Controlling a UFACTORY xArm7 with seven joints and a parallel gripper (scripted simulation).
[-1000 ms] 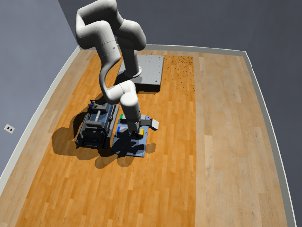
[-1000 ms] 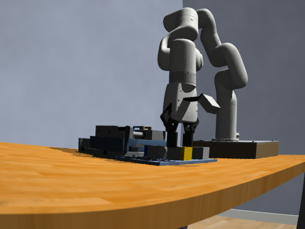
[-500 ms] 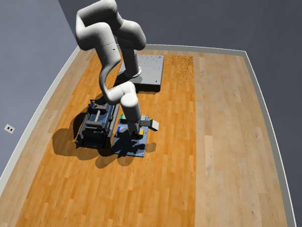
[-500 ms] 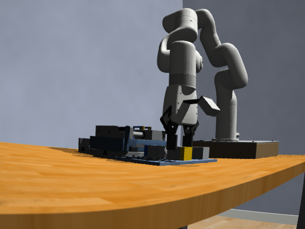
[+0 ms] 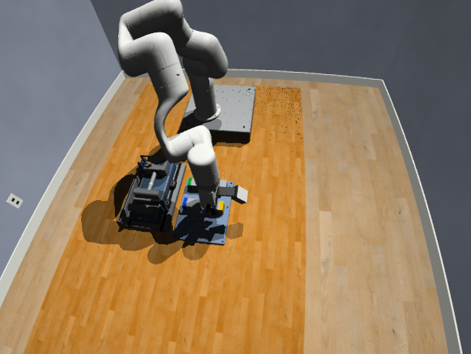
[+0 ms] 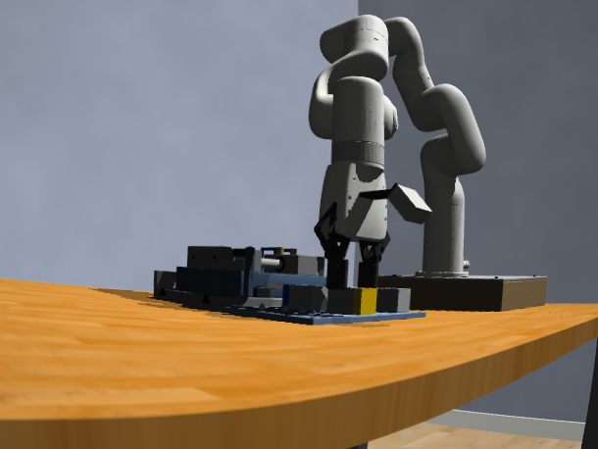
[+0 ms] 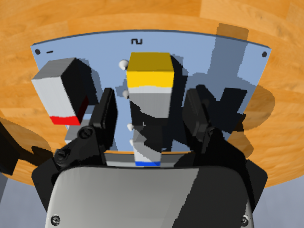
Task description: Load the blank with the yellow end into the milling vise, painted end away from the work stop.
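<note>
Now: the yellow-ended blank 3 cm below my hand. Round my hand: infeed plate: 1 cm ahead, 5 cm to the right, 5 cm below; blue-ended blank: 1 cm ahead, 9 cm to the right, 3 cm below; red-ended blank: 9 cm behind, 1 cm to the right, 3 cm below.
</note>
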